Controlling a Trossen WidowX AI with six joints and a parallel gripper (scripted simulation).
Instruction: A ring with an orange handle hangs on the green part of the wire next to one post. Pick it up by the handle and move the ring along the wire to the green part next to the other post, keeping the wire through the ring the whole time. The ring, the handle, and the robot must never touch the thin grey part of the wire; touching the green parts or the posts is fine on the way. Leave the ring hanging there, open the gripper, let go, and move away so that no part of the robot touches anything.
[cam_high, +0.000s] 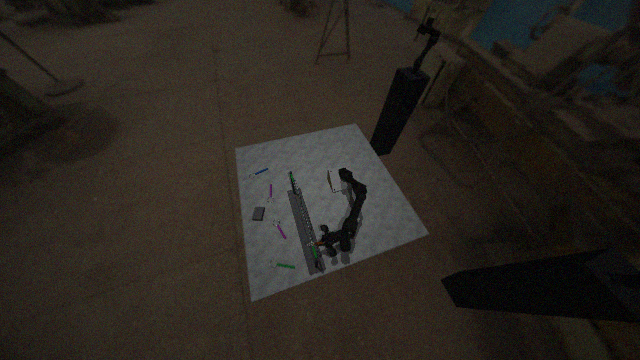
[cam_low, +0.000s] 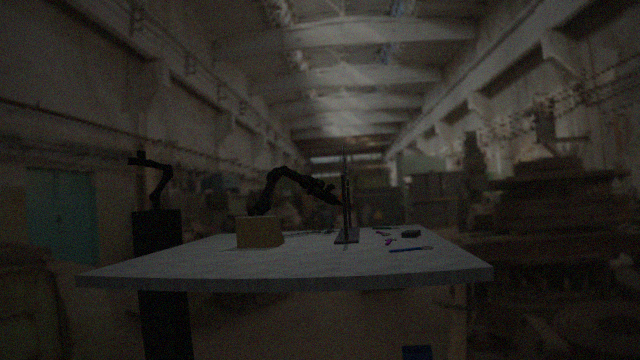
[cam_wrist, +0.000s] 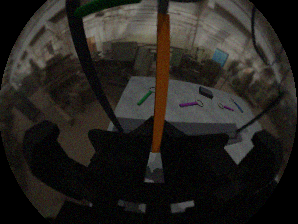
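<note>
My gripper tip is now 1 cm short of the ring with orange handle, 1 cm to the right of it and 9 cm below it. The rest, counted from my gripper tip: grey block 34 cm ahead, 38 cm to the right, 14 cm below.
</note>
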